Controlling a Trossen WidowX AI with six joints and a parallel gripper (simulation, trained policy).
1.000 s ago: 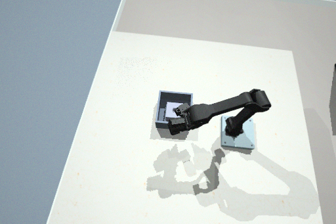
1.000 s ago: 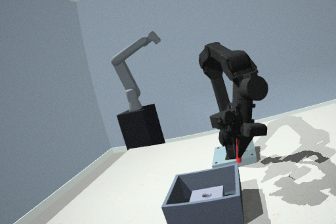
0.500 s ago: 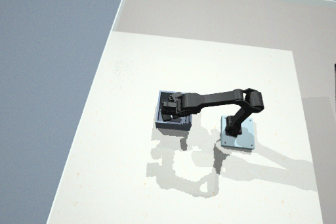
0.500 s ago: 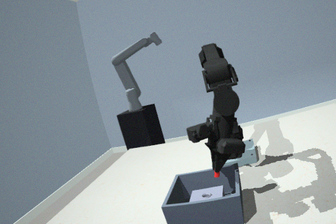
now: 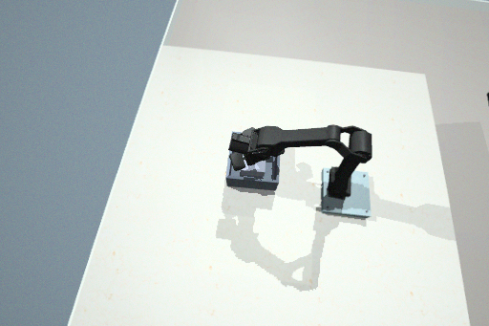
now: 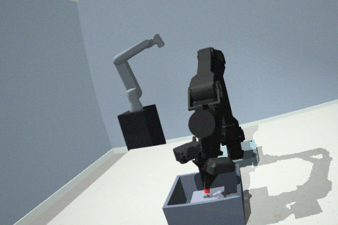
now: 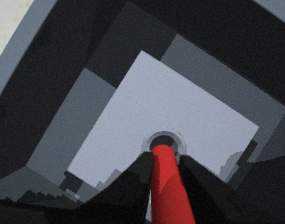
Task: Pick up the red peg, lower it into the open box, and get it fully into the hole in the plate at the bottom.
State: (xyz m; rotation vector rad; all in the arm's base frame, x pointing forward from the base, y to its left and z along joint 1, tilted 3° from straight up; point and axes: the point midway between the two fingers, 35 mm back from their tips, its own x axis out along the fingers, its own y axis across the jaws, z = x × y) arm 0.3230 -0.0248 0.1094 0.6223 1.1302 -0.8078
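Right now my gripper tip is 10 mm to the right of the red peg and 20 mm below it. From my gripper tip the other things lie so: light grey plate (40 mm below); then grey box (60 mm below).
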